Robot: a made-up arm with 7 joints.
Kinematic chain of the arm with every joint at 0, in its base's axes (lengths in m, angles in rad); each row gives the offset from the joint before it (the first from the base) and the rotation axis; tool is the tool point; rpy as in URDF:
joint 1: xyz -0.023 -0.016 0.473 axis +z
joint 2: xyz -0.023 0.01 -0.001 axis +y
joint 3: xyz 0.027 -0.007 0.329 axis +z
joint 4: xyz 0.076 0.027 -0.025 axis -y
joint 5: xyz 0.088 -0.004 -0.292 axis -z
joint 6: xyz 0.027 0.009 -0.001 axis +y
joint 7: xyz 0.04 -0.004 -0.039 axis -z
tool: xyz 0.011 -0.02 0.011 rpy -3.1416 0 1.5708
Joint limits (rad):
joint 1: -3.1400..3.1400
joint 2: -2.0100..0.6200
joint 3: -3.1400..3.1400
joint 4: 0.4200..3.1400
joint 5: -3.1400..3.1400
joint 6: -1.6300..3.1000
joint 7: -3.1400..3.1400
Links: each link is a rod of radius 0.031 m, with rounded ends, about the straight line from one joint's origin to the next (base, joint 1, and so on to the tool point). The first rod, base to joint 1, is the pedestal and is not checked.
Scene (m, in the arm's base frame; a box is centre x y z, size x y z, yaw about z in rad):
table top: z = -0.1
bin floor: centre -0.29 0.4 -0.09 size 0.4 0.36 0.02 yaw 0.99
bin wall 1: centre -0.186 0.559 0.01 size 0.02 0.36 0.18 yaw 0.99
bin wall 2: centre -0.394 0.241 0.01 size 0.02 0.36 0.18 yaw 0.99
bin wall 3: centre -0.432 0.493 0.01 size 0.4 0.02 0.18 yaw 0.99
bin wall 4: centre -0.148 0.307 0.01 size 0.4 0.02 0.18 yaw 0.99
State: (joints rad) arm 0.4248 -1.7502 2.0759 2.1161 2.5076 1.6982 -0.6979
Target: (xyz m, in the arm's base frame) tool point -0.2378 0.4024 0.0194
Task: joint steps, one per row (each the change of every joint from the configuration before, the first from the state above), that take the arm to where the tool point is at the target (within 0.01 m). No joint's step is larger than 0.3 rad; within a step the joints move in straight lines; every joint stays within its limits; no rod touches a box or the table.
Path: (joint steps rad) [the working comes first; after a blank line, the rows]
Joints at the target: -0.5923 -2.0100 2.3783 2.0445 2.5125 1.5845 -0.7647
Straight joint move there: touches bin wall 2.

1: -0.2328 -0.0171 0.0127 0.0218 0.0060 0.0287 0.0202
2: -0.2328 -0.0171 0.0126 0.0218 0.0060 0.0286 0.0201
3: -0.2328 -0.0171 0.0127 0.0219 0.0061 0.0287 0.0202
4: -0.2329 -0.0171 0.0127 0.0218 0.0060 0.0287 0.0201
5: -0.0858 -0.1914 0.2517 -0.1589 -0.0192 -0.2284 -0.1474

